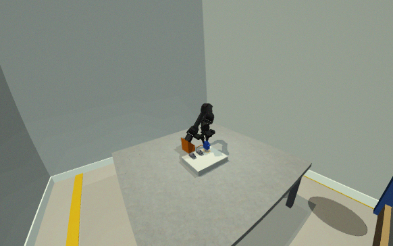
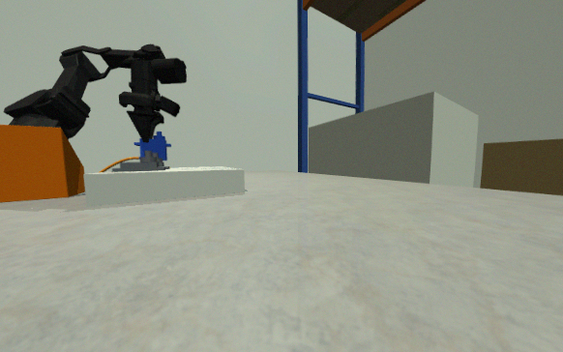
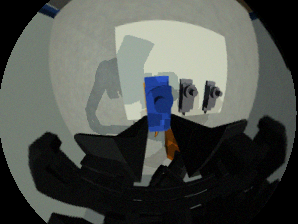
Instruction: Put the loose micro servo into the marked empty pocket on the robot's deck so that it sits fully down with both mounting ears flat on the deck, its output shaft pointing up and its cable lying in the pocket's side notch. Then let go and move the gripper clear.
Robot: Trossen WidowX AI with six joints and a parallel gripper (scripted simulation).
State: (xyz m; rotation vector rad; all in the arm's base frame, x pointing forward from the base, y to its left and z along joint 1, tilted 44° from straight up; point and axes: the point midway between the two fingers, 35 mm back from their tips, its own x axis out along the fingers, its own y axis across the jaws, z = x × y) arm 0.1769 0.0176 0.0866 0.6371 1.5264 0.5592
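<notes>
Right now the white deck is 12 cm ahead of my gripper tip, 9 cm below it and 8 cm to the right of it.
</notes>
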